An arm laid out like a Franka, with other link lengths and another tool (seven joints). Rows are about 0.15 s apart.
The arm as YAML. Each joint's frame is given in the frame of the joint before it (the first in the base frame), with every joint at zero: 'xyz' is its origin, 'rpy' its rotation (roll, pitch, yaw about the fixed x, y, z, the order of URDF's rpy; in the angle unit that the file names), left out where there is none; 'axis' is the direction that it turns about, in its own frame. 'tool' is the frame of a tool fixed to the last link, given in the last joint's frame.
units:
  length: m
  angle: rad
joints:
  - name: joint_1
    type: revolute
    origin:
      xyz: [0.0, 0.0, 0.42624]
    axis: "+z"
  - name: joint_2
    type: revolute
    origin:
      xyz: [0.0, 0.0, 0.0]
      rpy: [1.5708, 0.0, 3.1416]
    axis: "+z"
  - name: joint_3
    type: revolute
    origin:
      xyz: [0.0, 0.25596, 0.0]
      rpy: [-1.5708, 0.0, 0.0]
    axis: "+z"
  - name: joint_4
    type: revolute
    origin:
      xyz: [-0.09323, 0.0, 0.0]
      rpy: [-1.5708, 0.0, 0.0]
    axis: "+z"
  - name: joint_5
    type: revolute
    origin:
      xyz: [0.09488, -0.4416, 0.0]
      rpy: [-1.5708, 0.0, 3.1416]
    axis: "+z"
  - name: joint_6
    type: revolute
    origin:
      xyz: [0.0, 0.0, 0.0]
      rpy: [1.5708, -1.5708, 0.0]
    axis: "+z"
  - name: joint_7
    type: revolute
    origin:
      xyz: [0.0, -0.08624, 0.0]
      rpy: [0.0, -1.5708, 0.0]
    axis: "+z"
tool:
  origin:
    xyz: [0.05, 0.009, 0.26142]
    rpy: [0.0, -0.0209, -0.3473]
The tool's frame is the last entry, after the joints.
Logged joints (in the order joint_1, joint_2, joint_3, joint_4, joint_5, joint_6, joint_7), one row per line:
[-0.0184 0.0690 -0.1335 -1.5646 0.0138 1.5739 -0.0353]
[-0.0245 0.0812 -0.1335 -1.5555 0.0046 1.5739 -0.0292]
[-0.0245 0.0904 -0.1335 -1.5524 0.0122 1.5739 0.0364]
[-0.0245 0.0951 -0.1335 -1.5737 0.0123 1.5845 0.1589]
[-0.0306 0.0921 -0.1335 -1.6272 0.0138 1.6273 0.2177]
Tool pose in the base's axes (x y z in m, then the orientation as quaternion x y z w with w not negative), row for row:
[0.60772 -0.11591 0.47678 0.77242 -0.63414 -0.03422 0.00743]
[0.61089 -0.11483 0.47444 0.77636 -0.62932 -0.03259 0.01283]
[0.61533 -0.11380 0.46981 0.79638 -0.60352 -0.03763 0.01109]
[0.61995 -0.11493 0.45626 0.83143 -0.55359 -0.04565 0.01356]
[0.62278 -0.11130 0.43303 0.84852 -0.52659 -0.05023 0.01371]
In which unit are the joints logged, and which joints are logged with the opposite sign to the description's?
The joints are logged in radians. Opposite sign: joint_1, joint_7.
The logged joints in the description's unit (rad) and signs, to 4 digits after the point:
[0.0184 0.0690 -0.1335 -1.5646 0.0138 1.5739 0.0353]
[0.0245 0.0812 -0.1335 -1.5555 0.0046 1.5739 0.0292]
[0.0245 0.0904 -0.1335 -1.5524 0.0122 1.5739 -0.0364]
[0.0245 0.0951 -0.1335 -1.5737 0.0123 1.5845 -0.1589]
[0.0306 0.0921 -0.1335 -1.6272 0.0138 1.6273 -0.2177]

